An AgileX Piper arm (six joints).
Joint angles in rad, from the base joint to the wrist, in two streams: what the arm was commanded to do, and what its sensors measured. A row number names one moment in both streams.
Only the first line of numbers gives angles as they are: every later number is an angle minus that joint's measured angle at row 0.
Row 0, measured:
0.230, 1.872, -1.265, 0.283, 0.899, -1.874
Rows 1 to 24, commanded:
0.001, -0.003, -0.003, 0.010, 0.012, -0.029
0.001, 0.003, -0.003, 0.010, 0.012, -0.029
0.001, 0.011, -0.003, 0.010, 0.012, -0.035
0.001, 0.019, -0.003, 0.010, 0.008, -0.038
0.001, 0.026, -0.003, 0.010, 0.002, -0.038
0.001, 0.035, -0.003, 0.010, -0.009, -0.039
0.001, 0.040, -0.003, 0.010, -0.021, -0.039
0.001, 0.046, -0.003, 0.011, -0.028, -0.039
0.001, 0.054, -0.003, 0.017, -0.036, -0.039
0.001, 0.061, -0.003, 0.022, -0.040, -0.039
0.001, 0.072, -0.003, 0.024, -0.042, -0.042
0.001, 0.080, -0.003, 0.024, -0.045, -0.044
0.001, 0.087, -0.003, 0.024, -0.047, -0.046
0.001, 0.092, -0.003, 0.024, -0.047, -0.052
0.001, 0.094, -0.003, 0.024, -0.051, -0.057
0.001, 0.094, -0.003, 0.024, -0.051, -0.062
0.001, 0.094, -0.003, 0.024, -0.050, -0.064
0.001, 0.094, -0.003, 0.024, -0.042, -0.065
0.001, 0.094, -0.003, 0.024, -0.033, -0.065
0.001, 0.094, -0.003, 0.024, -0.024, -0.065
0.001, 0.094, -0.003, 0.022, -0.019, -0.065
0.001, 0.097, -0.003, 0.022, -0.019, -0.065
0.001, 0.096, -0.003, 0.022, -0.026, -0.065
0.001, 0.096, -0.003, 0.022, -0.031, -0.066
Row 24, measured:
0.000, 0.094, 0.000, 0.022, -0.034, -0.055
